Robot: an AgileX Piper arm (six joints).
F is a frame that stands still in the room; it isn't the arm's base.
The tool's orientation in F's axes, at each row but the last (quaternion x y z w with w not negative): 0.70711, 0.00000, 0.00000, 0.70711; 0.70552, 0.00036, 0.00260, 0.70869; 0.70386, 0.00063, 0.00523, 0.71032; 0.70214, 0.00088, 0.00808, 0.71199
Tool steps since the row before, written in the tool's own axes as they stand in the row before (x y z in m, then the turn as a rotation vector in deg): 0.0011, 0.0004, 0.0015, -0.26, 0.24, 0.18; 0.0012, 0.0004, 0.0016, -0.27, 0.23, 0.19; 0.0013, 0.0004, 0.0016, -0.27, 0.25, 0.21; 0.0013, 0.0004, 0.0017, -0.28, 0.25, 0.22
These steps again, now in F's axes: 0.0011, -0.0015, 0.0004, -0.26, -0.18, 0.24; 0.0012, -0.0016, 0.0004, -0.27, -0.19, 0.23; 0.0013, -0.0016, 0.0004, -0.27, -0.21, 0.25; 0.0013, -0.0017, 0.0004, -0.28, -0.22, 0.25
